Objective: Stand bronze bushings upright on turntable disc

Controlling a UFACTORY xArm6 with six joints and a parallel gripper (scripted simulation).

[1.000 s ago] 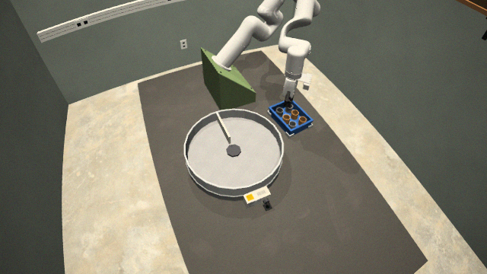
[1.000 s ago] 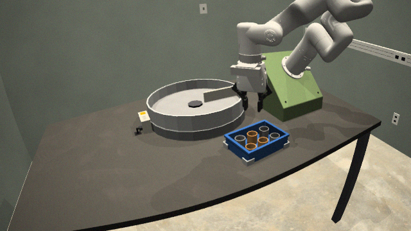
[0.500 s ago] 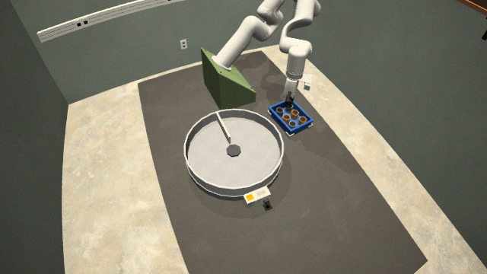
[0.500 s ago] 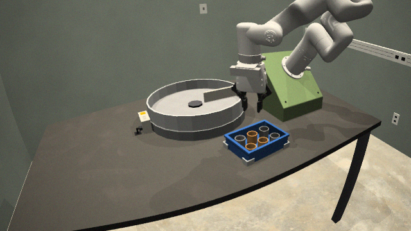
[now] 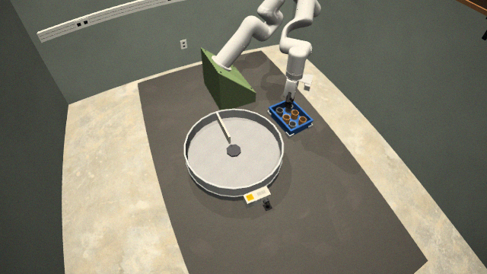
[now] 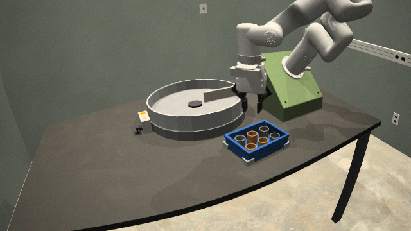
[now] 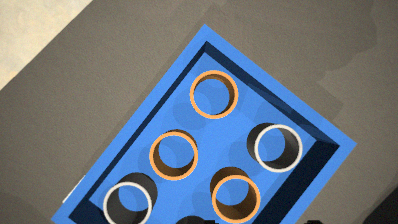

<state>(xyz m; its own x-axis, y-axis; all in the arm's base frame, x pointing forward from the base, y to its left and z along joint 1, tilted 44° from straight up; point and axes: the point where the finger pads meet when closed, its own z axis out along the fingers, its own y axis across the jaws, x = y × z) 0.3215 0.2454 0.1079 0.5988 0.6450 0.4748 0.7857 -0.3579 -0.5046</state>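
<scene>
The blue crate lies 12 cm below my hand, 3 cm to the left of it and 1 cm behind it. Round my hand: grey turntable disc 31 cm to the right, 14 cm ahead, 10 cm below.
</scene>
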